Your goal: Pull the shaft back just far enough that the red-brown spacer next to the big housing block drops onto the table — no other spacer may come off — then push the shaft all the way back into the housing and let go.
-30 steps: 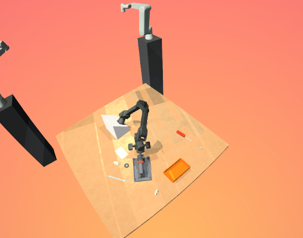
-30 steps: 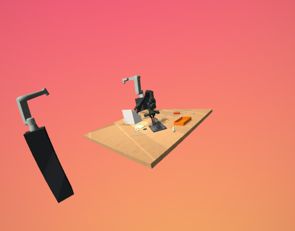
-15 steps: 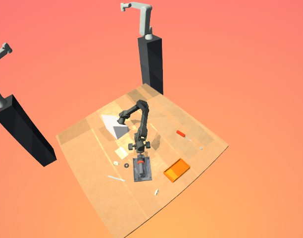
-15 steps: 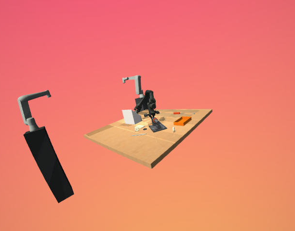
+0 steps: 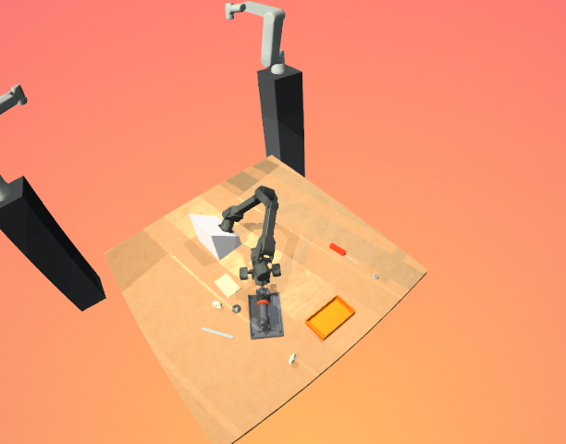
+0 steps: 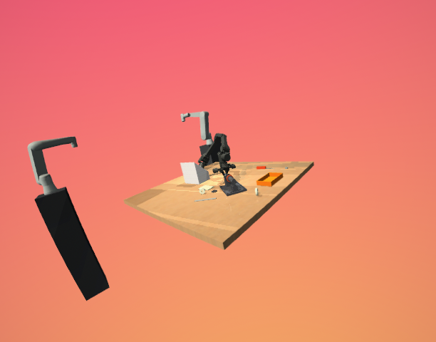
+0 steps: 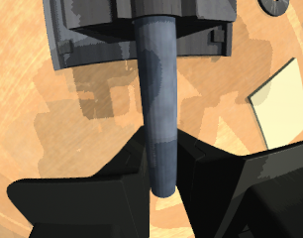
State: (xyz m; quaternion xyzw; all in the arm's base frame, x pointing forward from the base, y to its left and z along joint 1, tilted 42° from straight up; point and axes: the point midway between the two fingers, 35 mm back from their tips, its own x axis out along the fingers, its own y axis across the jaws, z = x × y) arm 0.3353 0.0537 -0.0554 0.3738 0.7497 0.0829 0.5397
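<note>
Now: gripper tip 60 mm short of the blue-grey shaft, 30 mm to the left of it and 30 mm below it. Also, from my gripper tip: red-brown spacer (120 mm ahead, 70 mm to the right, 30 mm above); grey support (150 mm ahead, 80 mm to the right); pale card (110 mm behind, 140 mm to the right, 40 mm below).
</note>
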